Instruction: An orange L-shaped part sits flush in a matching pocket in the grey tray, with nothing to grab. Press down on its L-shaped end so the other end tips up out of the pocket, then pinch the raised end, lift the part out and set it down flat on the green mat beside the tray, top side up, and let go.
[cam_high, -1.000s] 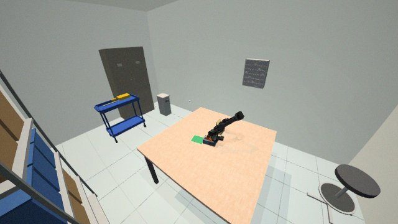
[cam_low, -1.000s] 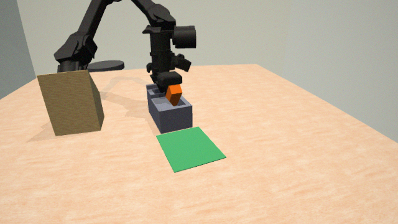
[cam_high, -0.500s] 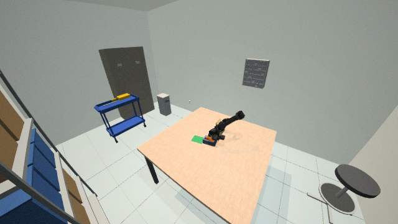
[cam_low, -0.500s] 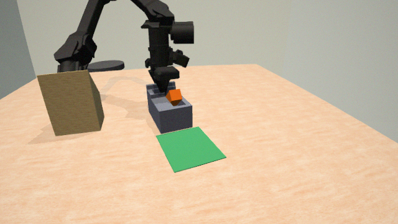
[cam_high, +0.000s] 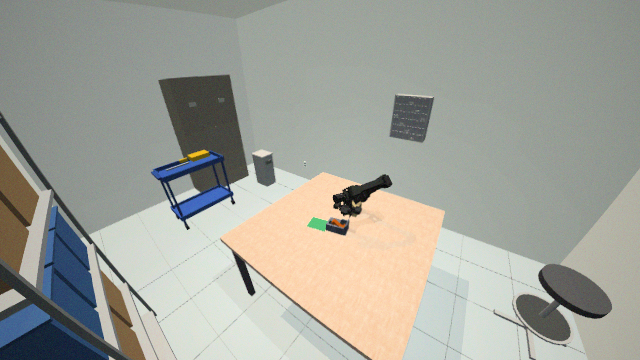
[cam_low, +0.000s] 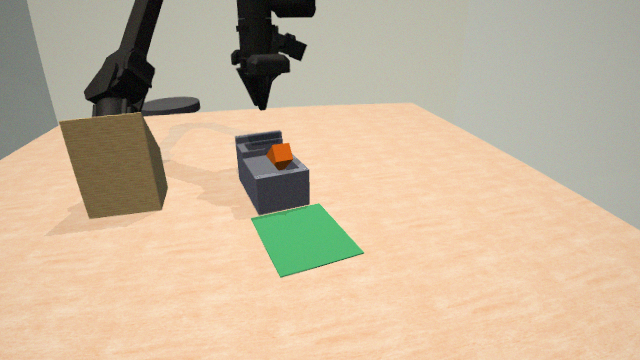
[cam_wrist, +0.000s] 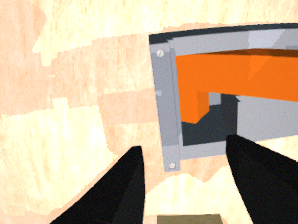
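The orange L-shaped part is 100 mm below my gripper tip and 40 mm to the right of it. Round my gripper tip: green mat 210 mm to the right, 150 mm below, 50 mm ahead.
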